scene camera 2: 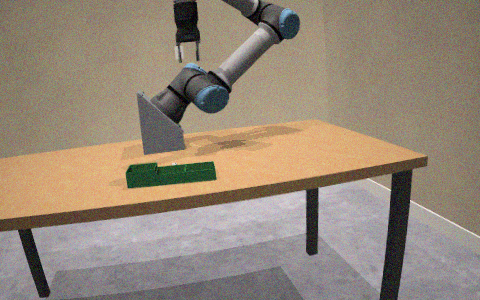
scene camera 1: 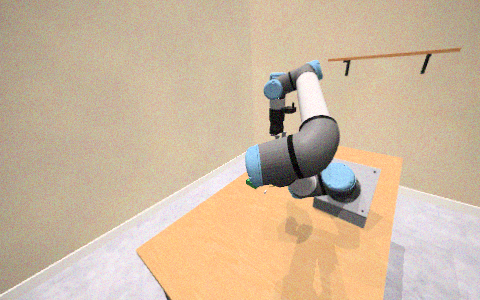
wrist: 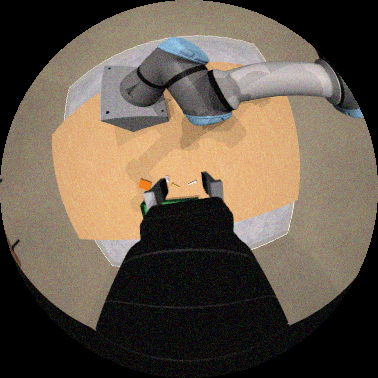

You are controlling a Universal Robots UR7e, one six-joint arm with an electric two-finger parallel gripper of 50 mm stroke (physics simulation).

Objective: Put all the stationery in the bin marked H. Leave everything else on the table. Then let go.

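Frame: origin at the arm's base, x ahead, y left, z up, level; millimetres.
Seen in the pictures: gripper, between the fingertips: (scene camera 2: 189, 61) (wrist: 183, 181); arm's base, origin of its link: (scene camera 2: 163, 112) (wrist: 140, 88).
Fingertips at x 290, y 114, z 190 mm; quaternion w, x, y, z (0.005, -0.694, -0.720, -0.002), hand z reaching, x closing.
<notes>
Pixels of each thing's middle, then the offset from my fingertips to it. "spot": a spot on its surface instead. Level surfaces: height alone.
- green divided bin, middle of its body: (scene camera 2: 171, 172) (wrist: 169, 209) dx +187, dy -86, dz -308 mm
- green corner, a spot on its surface: (scene camera 1: 251, 183) spot: dx +184, dy +37, dz -305 mm
- thin yellowish item, middle of its body: (wrist: 175, 185) dx +86, dy -48, dz -326 mm
- thin white item, middle of its body: (wrist: 191, 182) dx +82, dy +23, dz -326 mm
- small white thing, middle of its body: (wrist: 166, 178) dx +53, dy -79, dz -326 mm
- orange block, middle of its body: (wrist: 144, 184) dx +64, dy -181, dz -326 mm
- wooden table, height of its surface: dz -332 mm
My gripper (scene camera 1: 280, 136) (scene camera 2: 188, 60) (wrist: 183, 181) is open and empty, high above the table. The green divided bin (scene camera 2: 172, 176) (wrist: 144, 208) stands near the table's edge; a green corner (scene camera 1: 251, 183) shows in scene camera 1. No letter on it can be read. In the wrist view a thin yellowish item (wrist: 175, 185) and a thin white item (wrist: 192, 182) lie on the table between the fingertips as seen from above. A small white thing (wrist: 167, 178) lies by the left finger. An orange block (wrist: 145, 184) lies left of it. The items are too small to name surely.
The wooden table (scene camera 1: 215, 240) (scene camera 2: 300, 150) (wrist: 90, 165) carries the grey arm base (scene camera 1: 367, 187) (scene camera 2: 161, 131) (wrist: 112, 92) behind the bin. The arm's elbow hangs over the table in scene camera 1 and hides part of the bin. A wall rail (scene camera 1: 395, 54) is at the back.
</notes>
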